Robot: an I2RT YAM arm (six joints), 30 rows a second.
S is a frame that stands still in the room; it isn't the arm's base.
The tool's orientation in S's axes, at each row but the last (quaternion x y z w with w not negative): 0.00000, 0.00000, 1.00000, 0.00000; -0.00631, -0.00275, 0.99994, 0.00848; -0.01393, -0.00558, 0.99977, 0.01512; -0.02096, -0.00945, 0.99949, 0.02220; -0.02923, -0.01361, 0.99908, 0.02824; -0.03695, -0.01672, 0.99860, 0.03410
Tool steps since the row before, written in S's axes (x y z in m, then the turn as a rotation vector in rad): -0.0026, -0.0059, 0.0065, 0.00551, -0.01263, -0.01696; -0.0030, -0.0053, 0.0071, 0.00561, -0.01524, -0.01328; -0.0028, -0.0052, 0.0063, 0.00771, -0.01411, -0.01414; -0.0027, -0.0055, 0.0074, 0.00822, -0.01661, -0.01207; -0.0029, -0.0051, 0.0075, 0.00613, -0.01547, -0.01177; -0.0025, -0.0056, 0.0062, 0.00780, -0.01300, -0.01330
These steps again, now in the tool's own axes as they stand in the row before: 0.0026, 0.0059, 0.0065, -0.00551, 0.01263, -0.01696; 0.0028, 0.0053, 0.0072, -0.00570, 0.01522, -0.01327; 0.0025, 0.0052, 0.0064, -0.00774, 0.01403, -0.01420; 0.0021, 0.0055, 0.0076, -0.00845, 0.01647, -0.01211; 0.0022, 0.0050, 0.0078, -0.00632, 0.01544, -0.01171; 0.0016, 0.0055, 0.0065, -0.00770, 0.01292, -0.01344
